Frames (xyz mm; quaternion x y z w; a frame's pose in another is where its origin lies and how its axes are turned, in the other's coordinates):
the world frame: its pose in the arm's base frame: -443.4 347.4 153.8 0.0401 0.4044 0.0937 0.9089
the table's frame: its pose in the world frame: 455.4 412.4 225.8 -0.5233 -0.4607 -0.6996 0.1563
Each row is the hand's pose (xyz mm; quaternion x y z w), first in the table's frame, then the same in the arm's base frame.
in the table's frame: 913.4 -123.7 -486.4 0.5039 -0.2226 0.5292 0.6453
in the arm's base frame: 32.2 610.5 1048.5 -0.5431 -0.1758 0.2909 0.7678
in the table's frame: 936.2 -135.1 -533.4 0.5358 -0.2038 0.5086 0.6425
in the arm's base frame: 16.2 576.0 1086.1 -0.5120 -0.1952 0.2822 0.7875
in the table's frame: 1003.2 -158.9 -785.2 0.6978 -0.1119 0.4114 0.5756
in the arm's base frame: -55.7 367.5 1226.8 -0.3214 -0.2701 0.2664 0.8676
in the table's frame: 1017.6 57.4 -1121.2 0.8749 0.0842 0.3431 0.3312
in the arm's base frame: 42.7 -16.4 1279.7 0.0350 -0.2210 0.2703 0.9364
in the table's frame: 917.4 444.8 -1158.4 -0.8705 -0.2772 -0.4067 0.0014
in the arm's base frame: 341.1 -212.4 1095.2 0.3277 0.0313 0.3005 0.8952
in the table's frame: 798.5 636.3 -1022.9 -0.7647 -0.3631 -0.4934 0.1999
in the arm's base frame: 509.7 -181.5 895.8 0.4287 0.2484 0.3207 0.8072
